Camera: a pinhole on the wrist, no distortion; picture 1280 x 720 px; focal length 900.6 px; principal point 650.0 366.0 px. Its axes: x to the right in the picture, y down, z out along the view. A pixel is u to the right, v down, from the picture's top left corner.
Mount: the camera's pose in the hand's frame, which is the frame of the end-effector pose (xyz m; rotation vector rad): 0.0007 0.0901 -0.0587 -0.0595 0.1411 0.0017
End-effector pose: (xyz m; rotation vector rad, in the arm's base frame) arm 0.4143 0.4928 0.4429 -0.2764 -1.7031 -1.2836
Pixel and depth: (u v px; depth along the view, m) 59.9 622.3 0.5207
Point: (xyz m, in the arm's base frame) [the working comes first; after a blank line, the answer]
In the camera's frame: -0.3412 0.1482 0.5207

0.4606 1.1129 0.4062
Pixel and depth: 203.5 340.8 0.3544
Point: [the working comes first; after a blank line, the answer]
In the camera's frame: -0.1757 -0.0099 0.3544

0.3732 0.8439 0.4111
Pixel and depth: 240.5 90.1 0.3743
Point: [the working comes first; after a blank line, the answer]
In the camera's frame: -0.1702 -0.1147 0.3743

0.2870 0.8182 0.3536
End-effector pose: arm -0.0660 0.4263 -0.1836 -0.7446 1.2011 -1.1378
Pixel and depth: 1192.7 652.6 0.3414
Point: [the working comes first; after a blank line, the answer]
In the camera's frame: 0.2057 0.1086 0.3414

0.2193 0.2259 -0.4042
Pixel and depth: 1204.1 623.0 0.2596
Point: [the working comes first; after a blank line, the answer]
In the camera's frame: 0.1597 0.0741 0.2596

0.1409 0.2762 -0.3679
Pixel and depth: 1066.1 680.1 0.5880
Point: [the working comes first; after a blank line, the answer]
In the camera's frame: 0.2717 0.2051 0.5880

0.4662 0.1387 -0.4810
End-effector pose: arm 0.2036 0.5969 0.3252 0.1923 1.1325 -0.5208
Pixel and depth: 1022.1 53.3 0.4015
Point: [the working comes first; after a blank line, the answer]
In the camera's frame: 0.1659 -0.1394 0.4015

0.5245 0.3783 0.2651
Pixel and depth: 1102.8 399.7 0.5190
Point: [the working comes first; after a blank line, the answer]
In the camera's frame: 0.2609 0.0194 0.5190

0.7162 0.4510 0.1873
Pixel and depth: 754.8 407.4 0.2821
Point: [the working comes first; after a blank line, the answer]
In the camera's frame: 0.0328 0.0130 0.2821

0.4597 0.5923 0.3372
